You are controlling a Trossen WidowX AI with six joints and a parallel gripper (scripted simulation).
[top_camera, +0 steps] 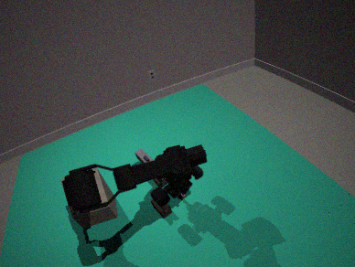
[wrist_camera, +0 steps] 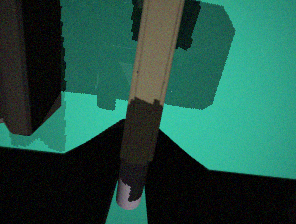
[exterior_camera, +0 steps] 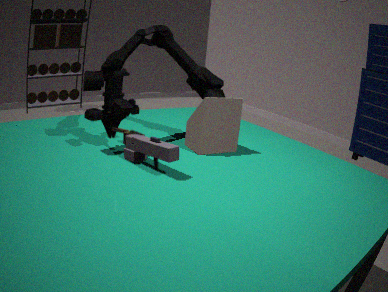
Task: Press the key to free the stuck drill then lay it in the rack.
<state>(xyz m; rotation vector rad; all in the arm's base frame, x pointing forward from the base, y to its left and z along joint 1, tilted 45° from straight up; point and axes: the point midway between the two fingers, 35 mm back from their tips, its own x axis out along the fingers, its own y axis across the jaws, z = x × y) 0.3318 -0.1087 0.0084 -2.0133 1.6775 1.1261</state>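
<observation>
Now: gripper tip 4 cm to the right of the drill, 4 cm below it and 1 cm past it. Also, from my gripper tip: grey housing 18 cm to the left, 7 cm behind, 2 cm above; then dark brown block 8 cm behind, 1 cm below; then small dark key 20 cm to the left, 8 cm behind, 2 cm above.
</observation>
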